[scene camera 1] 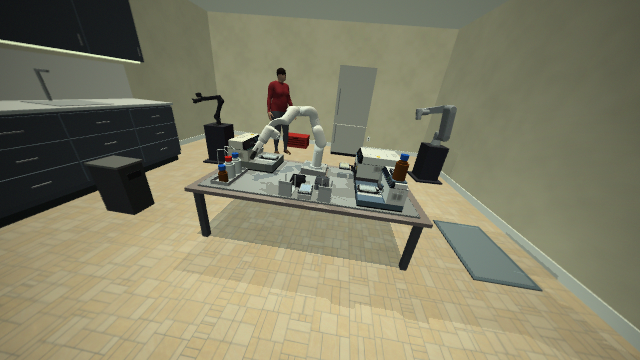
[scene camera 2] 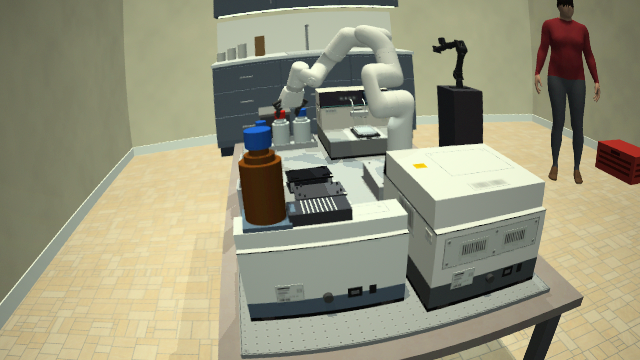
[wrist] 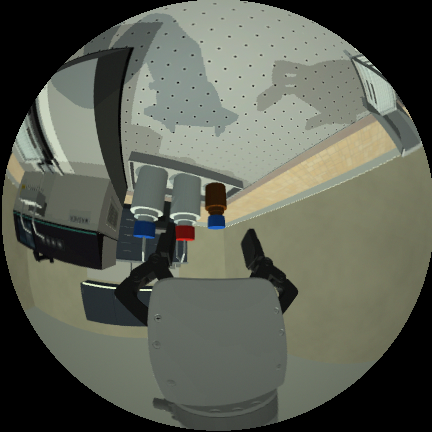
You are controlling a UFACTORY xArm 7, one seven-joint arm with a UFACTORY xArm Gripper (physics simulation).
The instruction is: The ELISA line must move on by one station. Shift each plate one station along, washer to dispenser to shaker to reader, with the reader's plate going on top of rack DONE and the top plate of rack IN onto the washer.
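Pixels of known places: gripper, fingertip midpoint: (scene camera 1: 251, 157) (scene camera 2: 286, 115) (wrist: 210, 233); arm's base at its link origin: (scene camera 1: 316, 166).
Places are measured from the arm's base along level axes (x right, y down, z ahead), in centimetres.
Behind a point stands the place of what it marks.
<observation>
My gripper (scene camera 1: 254, 154) {z 33.2, x 52.3, y -14.4 cm} (scene camera 2: 290, 106) {z 33.2, x 52.3, y -14.4 cm} (wrist: 210, 233) {z 33.2, x 52.3, y -14.4 cm} is open and empty, raised near the capped bottles. The machine with nozzles at the left, seemingly the washer (scene camera 1: 243, 142) {z 13.1, x 67.6, y -20.6 cm} (scene camera 2: 332, 120) {z 9.7, x 63.2, y -7.3 cm} (wrist: 65, 212) {z 6.3, x 63.0, y -11.4 cm}, bears a pale plate (scene camera 1: 270, 156) {z -1.0, x 47.1, y -5.0 cm} (scene camera 2: 366, 131) {z -0.7, x 41.9, y -5.6 cm}. The blue-based machine, seemingly the dispenser (scene camera 1: 380, 201) {z 57.9, x -52.4, y 0.1 cm} (scene camera 2: 320, 265) {z 44.8, x -69.4, y -8.4 cm}, bears another plate (scene camera 1: 369, 188) {z 43.2, x -46.4, y -2.4 cm}. A pale plate (scene camera 1: 345, 165) {z 5.5, x -28.8, y -6.3 cm} is beside the large cream box, seemingly the reader (scene camera 1: 372, 167) {z 21.1, x -50.9, y -12.6 cm} (scene camera 2: 465, 190) {z 13.8, x -73.6, y -21.5 cm}. Another plate (scene camera 1: 305, 188) {z 53.2, x 4.1, y -1.4 cm} is at the front middle, between upright grey panels. Rack labels and the shaker cannot be made out.
White bottles with a blue cap (wrist: 144, 229) {z 24.0, x 68.6, y -11.8 cm} and a red cap (wrist: 185, 233) {z 33.8, x 69.4, y -11.9 cm} stand in a tray beside a brown bottle (scene camera 1: 223, 175) {z 46.9, x 70.7, y -1.7 cm} (wrist: 216, 196) {z 42.9, x 69.5, y -0.1 cm}. A large brown bottle (scene camera 1: 401, 170) {z 58.0, x -60.9, y -25.6 cm} (scene camera 2: 262, 187) {z 54.1, x -66.4, y -25.4 cm} stands on the dispenser. A person (scene camera 1: 280, 97) (scene camera 2: 567, 55) stands behind the table.
</observation>
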